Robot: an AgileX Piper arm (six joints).
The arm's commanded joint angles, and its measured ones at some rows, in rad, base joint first. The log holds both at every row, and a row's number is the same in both.
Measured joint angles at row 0: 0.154, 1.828, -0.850, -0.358, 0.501, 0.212
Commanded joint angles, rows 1 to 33: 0.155, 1.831, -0.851, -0.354, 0.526, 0.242; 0.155, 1.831, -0.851, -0.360, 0.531, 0.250; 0.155, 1.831, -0.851, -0.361, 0.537, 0.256; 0.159, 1.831, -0.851, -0.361, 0.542, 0.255; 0.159, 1.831, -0.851, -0.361, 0.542, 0.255; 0.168, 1.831, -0.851, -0.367, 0.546, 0.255; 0.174, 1.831, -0.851, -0.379, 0.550, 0.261; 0.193, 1.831, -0.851, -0.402, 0.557, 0.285; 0.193, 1.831, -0.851, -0.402, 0.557, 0.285; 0.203, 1.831, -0.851, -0.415, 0.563, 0.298; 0.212, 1.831, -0.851, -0.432, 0.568, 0.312; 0.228, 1.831, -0.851, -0.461, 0.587, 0.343; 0.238, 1.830, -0.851, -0.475, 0.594, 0.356; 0.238, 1.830, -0.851, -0.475, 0.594, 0.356; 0.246, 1.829, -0.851, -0.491, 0.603, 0.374; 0.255, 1.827, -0.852, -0.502, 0.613, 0.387; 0.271, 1.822, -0.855, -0.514, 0.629, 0.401; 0.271, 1.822, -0.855, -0.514, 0.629, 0.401; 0.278, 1.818, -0.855, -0.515, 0.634, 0.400; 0.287, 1.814, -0.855, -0.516, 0.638, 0.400; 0.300, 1.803, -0.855, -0.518, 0.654, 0.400; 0.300, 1.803, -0.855, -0.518, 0.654, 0.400; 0.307, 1.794, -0.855, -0.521, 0.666, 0.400; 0.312, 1.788, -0.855, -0.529, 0.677, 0.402; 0.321, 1.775, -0.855, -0.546, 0.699, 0.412; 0.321, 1.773, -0.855, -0.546, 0.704, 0.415; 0.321, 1.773, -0.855, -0.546, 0.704, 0.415; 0.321, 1.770, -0.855, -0.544, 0.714, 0.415; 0.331, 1.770, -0.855, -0.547, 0.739, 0.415; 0.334, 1.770, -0.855, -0.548, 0.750, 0.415; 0.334, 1.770, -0.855, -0.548, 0.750, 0.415; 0.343, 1.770, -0.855, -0.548, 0.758, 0.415; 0.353, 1.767, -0.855, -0.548, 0.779, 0.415
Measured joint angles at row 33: 0.337, 1.778, -0.850, -0.523, 0.731, 0.403
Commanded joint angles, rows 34 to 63: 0.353, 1.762, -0.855, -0.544, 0.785, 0.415; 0.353, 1.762, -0.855, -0.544, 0.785, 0.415; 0.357, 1.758, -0.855, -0.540, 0.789, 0.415; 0.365, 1.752, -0.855, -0.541, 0.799, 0.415; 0.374, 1.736, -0.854, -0.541, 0.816, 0.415; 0.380, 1.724, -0.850, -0.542, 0.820, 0.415; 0.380, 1.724, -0.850, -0.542, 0.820, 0.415; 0.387, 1.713, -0.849, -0.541, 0.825, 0.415; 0.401, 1.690, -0.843, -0.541, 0.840, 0.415; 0.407, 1.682, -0.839, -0.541, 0.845, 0.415; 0.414, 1.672, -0.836, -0.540, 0.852, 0.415; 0.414, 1.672, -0.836, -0.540, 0.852, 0.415; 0.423, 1.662, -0.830, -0.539, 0.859, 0.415; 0.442, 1.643, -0.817, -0.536, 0.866, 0.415; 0.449, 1.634, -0.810, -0.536, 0.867, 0.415; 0.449, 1.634, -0.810, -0.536, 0.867, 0.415; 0.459, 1.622, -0.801, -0.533, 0.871, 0.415; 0.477, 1.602, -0.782, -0.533, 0.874, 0.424; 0.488, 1.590, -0.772, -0.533, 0.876, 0.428; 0.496, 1.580, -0.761, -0.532, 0.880, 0.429; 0.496, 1.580, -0.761, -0.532, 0.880, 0.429; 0.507, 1.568, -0.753, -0.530, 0.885, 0.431; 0.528, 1.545, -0.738, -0.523, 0.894, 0.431; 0.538, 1.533, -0.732, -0.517, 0.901, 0.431; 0.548, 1.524, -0.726, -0.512, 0.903, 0.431; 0.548, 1.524, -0.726, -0.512, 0.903, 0.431; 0.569, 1.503, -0.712, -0.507, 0.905, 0.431; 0.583, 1.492, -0.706, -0.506, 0.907, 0.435; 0.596, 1.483, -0.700, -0.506, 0.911, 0.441; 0.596, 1.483, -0.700, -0.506, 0.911, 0.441
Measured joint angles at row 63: 0.566, 1.514, -0.717, -0.488, 0.883, 0.425
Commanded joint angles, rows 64 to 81: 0.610, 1.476, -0.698, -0.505, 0.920, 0.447; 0.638, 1.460, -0.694, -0.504, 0.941, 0.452; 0.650, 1.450, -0.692, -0.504, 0.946, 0.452; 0.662, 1.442, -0.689, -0.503, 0.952, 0.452; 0.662, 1.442, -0.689, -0.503, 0.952, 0.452; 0.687, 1.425, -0.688, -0.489, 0.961, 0.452; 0.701, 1.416, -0.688, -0.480, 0.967, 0.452; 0.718, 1.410, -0.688, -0.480, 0.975, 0.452; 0.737, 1.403, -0.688, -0.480, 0.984, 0.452; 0.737, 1.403, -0.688, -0.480, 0.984, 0.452; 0.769, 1.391, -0.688, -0.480, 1.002, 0.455; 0.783, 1.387, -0.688, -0.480, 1.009, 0.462; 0.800, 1.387, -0.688, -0.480, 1.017, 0.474; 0.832, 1.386, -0.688, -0.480, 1.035, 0.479; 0.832, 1.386, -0.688, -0.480, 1.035, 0.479; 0.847, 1.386, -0.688, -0.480, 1.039, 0.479; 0.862, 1.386, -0.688, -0.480, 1.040, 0.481; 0.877, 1.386, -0.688, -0.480, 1.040, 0.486
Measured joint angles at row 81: 0.857, 1.393, -0.691, -0.459, 1.013, 0.474
